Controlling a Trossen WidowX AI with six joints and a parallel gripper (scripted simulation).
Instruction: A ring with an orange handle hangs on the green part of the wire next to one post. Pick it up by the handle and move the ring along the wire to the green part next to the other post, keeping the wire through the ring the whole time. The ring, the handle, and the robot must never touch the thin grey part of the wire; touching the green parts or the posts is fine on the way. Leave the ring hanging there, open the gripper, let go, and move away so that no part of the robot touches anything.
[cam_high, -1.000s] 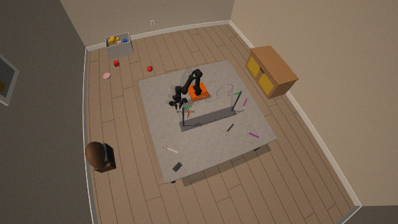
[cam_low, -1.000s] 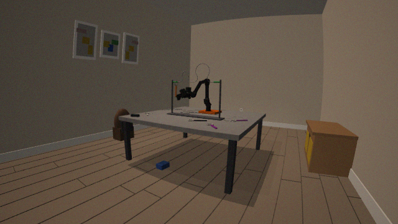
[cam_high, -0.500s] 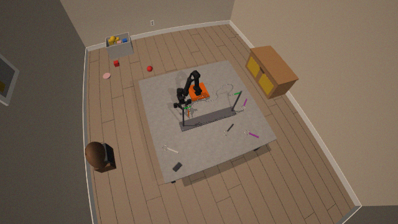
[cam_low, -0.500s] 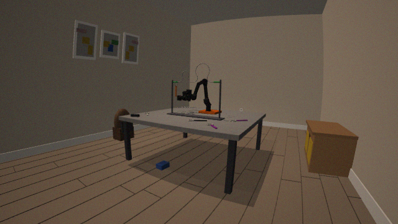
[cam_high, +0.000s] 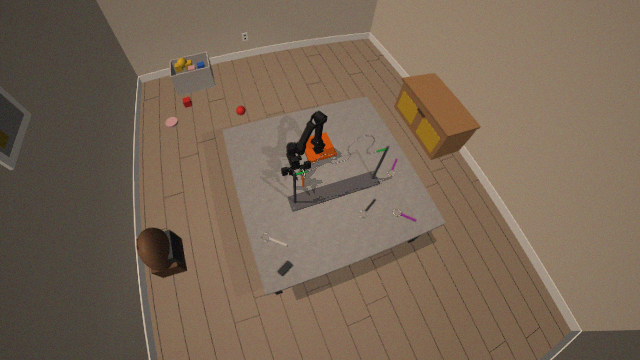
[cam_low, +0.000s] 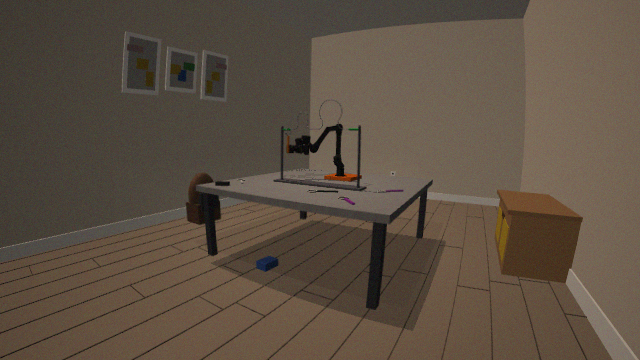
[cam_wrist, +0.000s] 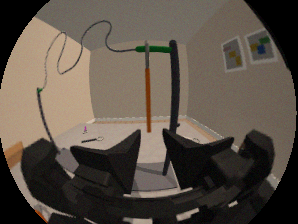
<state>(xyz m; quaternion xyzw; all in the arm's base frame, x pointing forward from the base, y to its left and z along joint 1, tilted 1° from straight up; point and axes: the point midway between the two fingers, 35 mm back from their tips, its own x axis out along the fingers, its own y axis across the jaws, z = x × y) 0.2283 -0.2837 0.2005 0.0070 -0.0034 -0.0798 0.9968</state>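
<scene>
Now: gripper tip 4 cm short of the ring with orange handle and 8 cm below it. Round my gripper tip: dark block 39 cm ahead, 31 cm to the right, 21 cm below.
</scene>
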